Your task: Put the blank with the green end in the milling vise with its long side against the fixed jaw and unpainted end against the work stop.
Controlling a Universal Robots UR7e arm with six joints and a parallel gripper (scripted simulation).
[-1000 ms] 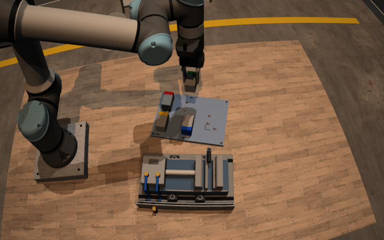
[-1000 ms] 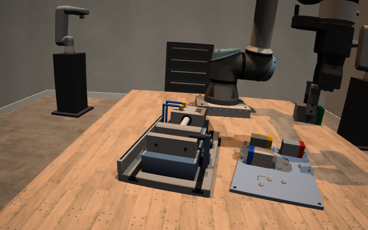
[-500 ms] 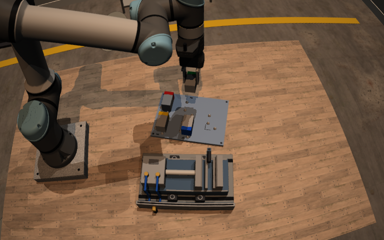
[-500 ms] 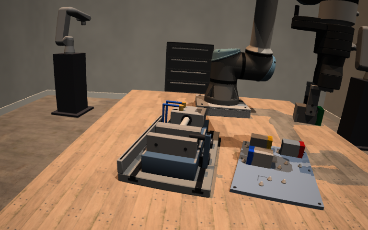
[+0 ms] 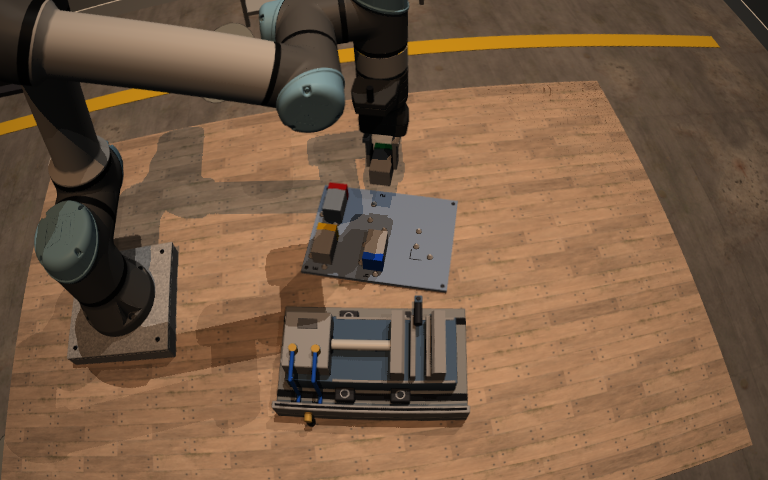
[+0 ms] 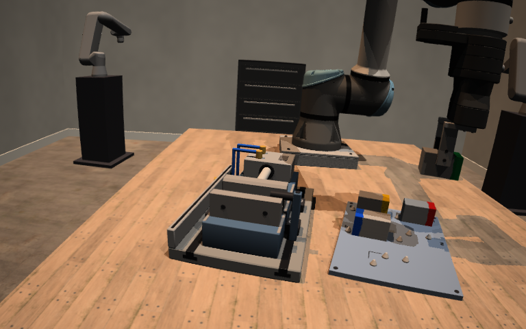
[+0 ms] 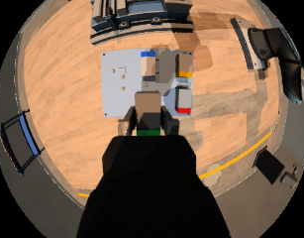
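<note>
Right now the green-ended blank is 20 mm below my hand. From my hand the other things lie so: red-ended blank 90 mm behind, 20 mm to the left, 150 mm below; grey plate 10 mm behind, 40 mm to the right, 170 mm below; blue-ended blank 20 mm behind, 90 mm to the right, 150 mm below.
</note>
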